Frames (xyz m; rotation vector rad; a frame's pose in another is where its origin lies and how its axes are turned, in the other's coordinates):
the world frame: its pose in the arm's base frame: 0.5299 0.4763 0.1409 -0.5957 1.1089 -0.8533
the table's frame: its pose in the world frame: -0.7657 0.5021 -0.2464 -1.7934 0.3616 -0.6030
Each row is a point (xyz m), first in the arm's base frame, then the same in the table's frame.
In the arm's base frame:
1: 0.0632 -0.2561 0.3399
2: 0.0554 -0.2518 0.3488
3: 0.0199 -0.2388 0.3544
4: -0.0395 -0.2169 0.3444
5: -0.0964 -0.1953 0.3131
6: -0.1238 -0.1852 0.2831
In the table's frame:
1: 1.5756 0.5460 -0.2534
2: 1.5704 0.5515 -0.2634
3: 1.5505 0.5823 -0.2743
4: 1.5160 0.6363 -0.2734
5: 1.4810 0.6907 -0.2510
6: 1.4635 0.7188 -0.2254

